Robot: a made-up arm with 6 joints. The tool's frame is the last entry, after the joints. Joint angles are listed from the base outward.
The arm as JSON. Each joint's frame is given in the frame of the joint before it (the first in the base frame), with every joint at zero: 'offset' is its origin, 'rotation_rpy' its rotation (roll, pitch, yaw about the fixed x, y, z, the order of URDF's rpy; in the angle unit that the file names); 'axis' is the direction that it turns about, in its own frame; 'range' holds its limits. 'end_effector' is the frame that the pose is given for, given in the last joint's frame.
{
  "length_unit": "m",
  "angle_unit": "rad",
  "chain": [
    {
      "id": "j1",
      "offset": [
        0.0,
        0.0,
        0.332
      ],
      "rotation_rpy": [
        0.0,
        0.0,
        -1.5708
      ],
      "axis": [
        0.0,
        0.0,
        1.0
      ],
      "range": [
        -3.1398,
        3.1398
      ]
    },
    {
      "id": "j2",
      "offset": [
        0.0,
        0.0,
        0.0
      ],
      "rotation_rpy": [
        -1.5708,
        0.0,
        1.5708
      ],
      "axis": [
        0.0,
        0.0,
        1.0
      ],
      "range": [
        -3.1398,
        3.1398
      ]
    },
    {
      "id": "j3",
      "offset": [
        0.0,
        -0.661,
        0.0
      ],
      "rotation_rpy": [
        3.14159,
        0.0,
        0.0
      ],
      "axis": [
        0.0,
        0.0,
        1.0
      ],
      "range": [
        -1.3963,
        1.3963
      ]
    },
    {
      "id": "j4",
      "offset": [
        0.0,
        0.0,
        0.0
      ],
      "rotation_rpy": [
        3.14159,
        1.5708,
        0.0
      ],
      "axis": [
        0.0,
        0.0,
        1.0
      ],
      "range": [
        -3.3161,
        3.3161
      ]
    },
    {
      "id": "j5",
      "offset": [
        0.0,
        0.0,
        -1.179
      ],
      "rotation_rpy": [
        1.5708,
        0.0,
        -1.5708
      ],
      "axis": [
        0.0,
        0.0,
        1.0
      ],
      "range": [
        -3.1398,
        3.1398
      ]
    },
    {
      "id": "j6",
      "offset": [
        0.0,
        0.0,
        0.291
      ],
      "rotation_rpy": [
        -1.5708,
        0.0,
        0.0
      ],
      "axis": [
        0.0,
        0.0,
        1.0
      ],
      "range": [
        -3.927,
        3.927
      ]
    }
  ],
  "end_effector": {
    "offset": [
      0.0,
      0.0,
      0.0
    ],
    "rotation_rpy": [
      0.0,
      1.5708,
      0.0
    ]
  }
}
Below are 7 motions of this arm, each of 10 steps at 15 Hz.
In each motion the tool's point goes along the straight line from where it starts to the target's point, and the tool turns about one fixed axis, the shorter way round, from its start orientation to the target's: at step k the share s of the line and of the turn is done. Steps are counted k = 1, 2, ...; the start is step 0. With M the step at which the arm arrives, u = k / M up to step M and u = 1 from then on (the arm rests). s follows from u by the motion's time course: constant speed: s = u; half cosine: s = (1 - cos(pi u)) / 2; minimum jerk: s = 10 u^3 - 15 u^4 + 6 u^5.
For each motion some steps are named. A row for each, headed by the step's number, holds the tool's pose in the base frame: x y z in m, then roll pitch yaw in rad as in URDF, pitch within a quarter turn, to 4 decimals.
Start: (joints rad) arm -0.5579 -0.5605 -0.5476 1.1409 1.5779 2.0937
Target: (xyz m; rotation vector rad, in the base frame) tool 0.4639 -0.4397 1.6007 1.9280 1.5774 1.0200
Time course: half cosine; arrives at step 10
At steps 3, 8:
3: 0.5997 -0.5187 1.2600 2.5268 -0.4077 1.1296
8: 0.4802 -0.4492 1.5597 2.3048 -0.2857 1.4528

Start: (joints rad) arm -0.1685 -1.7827 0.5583 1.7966 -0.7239 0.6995
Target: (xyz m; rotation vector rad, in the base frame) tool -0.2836 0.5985 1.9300 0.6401 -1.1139 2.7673
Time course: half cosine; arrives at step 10
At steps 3, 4, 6, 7, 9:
3: -1.3573 0.3968 1.0660 -0.0380 -0.4052 -2.6204
4: -1.1688 0.4322 1.2177 -0.1685 -0.3864 -2.6976
6: -0.7509 0.5107 1.5540 -0.4589 -0.3787 -2.8729
7: -0.5624 0.5461 1.7057 -0.5897 -0.3908 -2.9514
9: -0.3167 0.5923 1.9034 -0.7594 -0.4204 -3.0507

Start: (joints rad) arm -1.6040 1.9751 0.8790 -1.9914 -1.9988 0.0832
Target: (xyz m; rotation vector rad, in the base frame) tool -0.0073 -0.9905 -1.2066 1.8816 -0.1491 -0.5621
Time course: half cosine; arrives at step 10
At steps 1, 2, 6, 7, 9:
1: 0.0862 -0.9156 -1.1007 2.5226 -0.5468 -0.1981
2: 0.0794 -0.9211 -1.1084 2.4733 -0.4817 -0.1923
6: 0.0258 -0.9640 -1.1691 2.1149 0.0255 -0.2580
7: 0.0125 -0.9747 -1.1842 2.0198 0.1457 -0.3025
9: -0.0050 -0.9886 -1.2039 1.8839 0.2947 -0.3798

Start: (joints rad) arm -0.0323 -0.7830 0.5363 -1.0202 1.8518 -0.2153
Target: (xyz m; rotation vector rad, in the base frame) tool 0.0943 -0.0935 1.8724 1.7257 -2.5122 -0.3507
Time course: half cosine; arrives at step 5
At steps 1, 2, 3, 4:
1: 0.0654 -0.1485 1.8799 3.1198 0.1343 -2.1760
2: 0.0734 -0.1333 1.8778 3.0634 0.1113 -2.1136
3: 0.0833 -0.1145 1.8753 2.9921 0.0878 -2.0351
4: 0.0913 -0.0993 1.8732 2.9333 0.0729 -1.9706

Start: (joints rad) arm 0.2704 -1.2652 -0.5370 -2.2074 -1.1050 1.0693
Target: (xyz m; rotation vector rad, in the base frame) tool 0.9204 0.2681 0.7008 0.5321 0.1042 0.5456
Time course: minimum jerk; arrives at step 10
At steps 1, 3, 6, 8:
1: 0.3493 0.2749 1.1371 -0.0700 -0.7670 1.8506
3: 0.4383 0.2739 1.0691 0.1140 -0.7131 1.5750
6: 0.7376 0.2703 0.8405 0.4763 -0.3378 0.8707
8: 0.8870 0.2685 0.7263 0.5306 -0.0986 0.6040

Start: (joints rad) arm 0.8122 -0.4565 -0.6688 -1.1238 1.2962 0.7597
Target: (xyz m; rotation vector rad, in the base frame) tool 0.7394 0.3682 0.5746 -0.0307 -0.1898 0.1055
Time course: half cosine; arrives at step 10
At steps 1, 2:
1: 0.6479 0.4952 0.4241 0.4520 -0.3560 -0.3597
2: 0.6546 0.4859 0.4351 0.4131 -0.3516 -0.3224

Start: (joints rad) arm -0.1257 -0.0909 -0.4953 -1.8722 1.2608 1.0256
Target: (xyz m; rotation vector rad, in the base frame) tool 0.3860 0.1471 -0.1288 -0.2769 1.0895 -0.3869
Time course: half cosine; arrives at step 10
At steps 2, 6, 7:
2: 0.8674 -0.0121 0.2327 0.1275 0.4143 -1.4320
6: 0.5699 0.0863 0.0093 -0.4150 0.6850 -1.0126
7: 0.4957 0.1108 -0.0464 -0.5455 0.7793 -0.9269

